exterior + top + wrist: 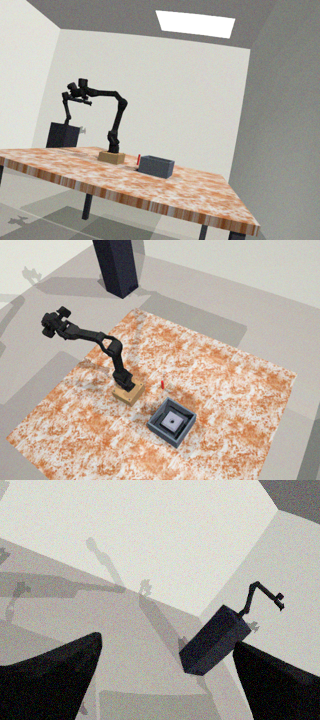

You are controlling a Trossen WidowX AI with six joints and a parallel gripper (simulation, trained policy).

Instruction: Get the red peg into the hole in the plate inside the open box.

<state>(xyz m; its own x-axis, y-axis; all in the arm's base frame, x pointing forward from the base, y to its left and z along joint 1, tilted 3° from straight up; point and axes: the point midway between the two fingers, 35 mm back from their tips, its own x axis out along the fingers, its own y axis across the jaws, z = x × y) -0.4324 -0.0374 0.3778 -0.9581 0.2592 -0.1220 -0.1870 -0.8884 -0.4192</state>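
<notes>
My gripper tip is 630 mm short of the red peg, 180 mm to the right of it and 370 mm above it. The rest, counted from my gripper tip: light grey plate (830 mm ahead, 20 mm to the left, 370 mm below); grey box (830 mm ahead, 20 mm to the left, 390 mm below).
</notes>
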